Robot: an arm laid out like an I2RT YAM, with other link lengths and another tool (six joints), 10 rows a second.
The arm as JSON. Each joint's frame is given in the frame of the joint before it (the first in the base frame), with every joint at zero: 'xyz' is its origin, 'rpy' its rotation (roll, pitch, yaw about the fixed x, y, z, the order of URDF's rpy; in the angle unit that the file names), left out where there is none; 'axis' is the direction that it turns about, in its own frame. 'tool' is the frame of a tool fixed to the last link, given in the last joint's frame.
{
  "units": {
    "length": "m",
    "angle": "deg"
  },
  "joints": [
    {
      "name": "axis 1",
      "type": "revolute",
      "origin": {
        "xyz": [
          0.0,
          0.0,
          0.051
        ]
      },
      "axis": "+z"
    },
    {
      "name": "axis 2",
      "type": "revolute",
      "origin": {
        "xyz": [
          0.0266,
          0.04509,
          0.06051
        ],
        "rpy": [
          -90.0,
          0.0,
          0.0
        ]
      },
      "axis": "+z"
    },
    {
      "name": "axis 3",
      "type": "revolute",
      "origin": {
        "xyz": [
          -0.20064,
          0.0,
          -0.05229
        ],
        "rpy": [
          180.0,
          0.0,
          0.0
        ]
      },
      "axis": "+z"
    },
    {
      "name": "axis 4",
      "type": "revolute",
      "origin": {
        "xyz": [
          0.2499,
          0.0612,
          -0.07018
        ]
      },
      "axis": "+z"
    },
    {
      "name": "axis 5",
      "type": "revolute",
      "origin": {
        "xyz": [
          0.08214,
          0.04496,
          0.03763
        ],
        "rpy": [
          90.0,
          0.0,
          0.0
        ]
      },
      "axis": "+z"
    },
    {
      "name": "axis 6",
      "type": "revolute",
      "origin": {
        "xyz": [
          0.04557,
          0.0,
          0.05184
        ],
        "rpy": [
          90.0,
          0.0,
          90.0
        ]
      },
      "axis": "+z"
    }
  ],
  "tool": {
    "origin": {
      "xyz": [
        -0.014,
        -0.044,
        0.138
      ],
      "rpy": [
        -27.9,
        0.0,
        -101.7
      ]
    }
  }
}
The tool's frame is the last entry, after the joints.
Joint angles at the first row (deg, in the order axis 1, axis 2, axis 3, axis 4, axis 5, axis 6):
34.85 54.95 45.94 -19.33 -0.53 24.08
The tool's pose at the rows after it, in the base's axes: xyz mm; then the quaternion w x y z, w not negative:
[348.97 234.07 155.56 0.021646 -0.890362 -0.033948 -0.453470]
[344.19 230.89 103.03 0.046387 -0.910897 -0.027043 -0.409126]
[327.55 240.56 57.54 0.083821 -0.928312 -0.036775 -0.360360]
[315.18 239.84 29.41 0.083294 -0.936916 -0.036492 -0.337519]
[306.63 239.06 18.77 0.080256 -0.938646 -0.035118 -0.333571]
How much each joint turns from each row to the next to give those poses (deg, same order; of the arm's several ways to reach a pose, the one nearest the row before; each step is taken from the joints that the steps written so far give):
-7.69 1.26 -7.43 5.53 -8.76 1.18
-1.90 2.69 -7.29 6.58 -4.79 2.79
0.09 4.45 -5.39 6.61 -5.56 2.78
0.75 1.78 -3.68 3.28 -0.16 1.25
1.00 -0.70 -2.65 1.65 0.97 0.81

